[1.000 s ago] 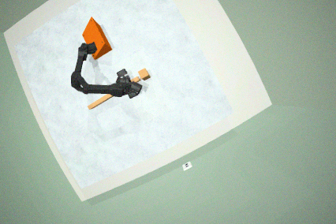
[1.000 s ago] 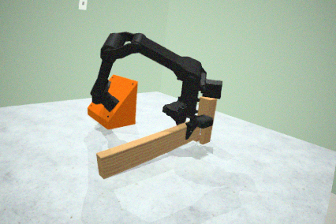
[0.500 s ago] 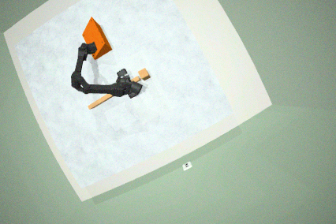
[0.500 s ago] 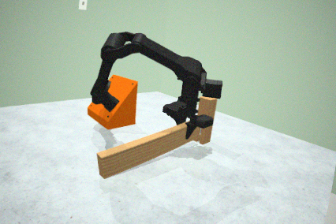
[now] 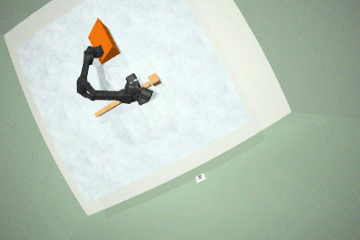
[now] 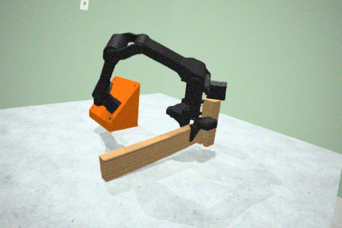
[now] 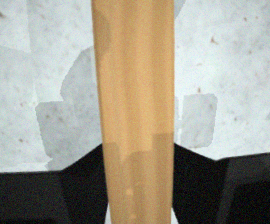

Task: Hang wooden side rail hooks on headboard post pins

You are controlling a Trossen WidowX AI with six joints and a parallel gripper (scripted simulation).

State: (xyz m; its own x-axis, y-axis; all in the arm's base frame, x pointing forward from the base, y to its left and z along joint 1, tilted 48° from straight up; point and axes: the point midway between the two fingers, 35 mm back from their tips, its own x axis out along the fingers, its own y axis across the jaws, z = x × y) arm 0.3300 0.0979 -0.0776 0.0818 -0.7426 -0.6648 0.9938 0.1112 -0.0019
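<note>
My gripper tip is now 10 mm past the headboard post, 110 mm to the right of it and 40 mm below it.
</note>
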